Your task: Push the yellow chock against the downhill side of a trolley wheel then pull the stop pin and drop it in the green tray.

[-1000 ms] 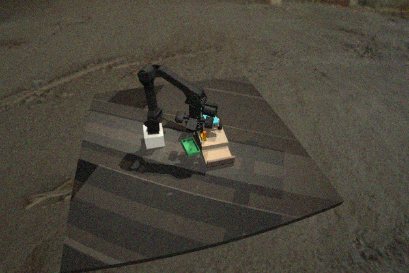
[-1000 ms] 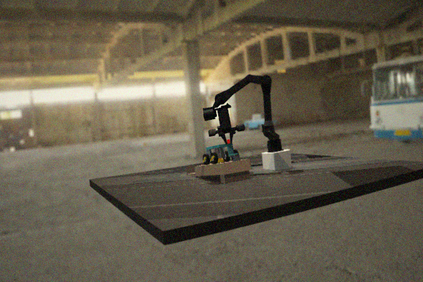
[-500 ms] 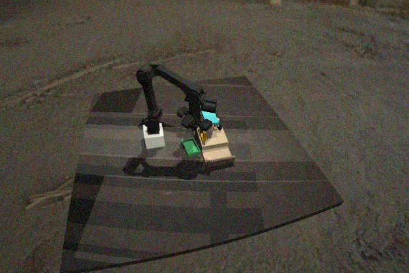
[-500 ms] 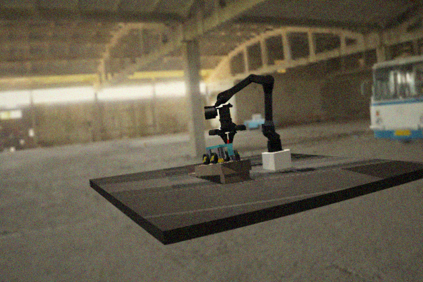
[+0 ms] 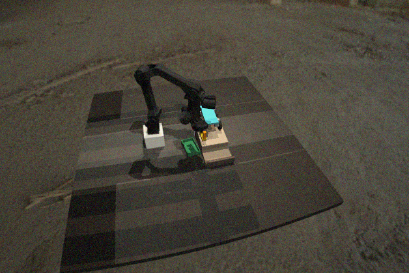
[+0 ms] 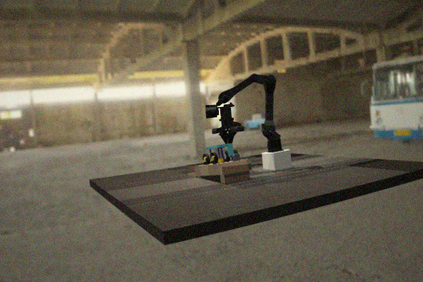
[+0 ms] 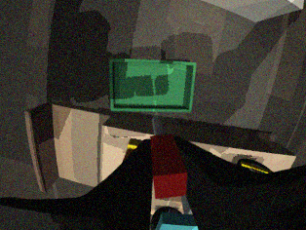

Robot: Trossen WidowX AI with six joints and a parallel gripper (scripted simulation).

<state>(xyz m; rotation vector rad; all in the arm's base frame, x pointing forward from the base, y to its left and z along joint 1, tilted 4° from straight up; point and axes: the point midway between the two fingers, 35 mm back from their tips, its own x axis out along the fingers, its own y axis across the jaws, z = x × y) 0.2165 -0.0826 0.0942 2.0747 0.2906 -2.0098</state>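
The green tray is 140 mm below my gripper tip and 20 mm behind it. From my gripper tip the other things lie so: red-headed stop pin: right at my gripper tip; then yellow chock: 50 mm below, 50 mm ahead, 10 mm to the left; then teal trolley: 100 mm to the left, 100 mm ahead, 20 mm below.
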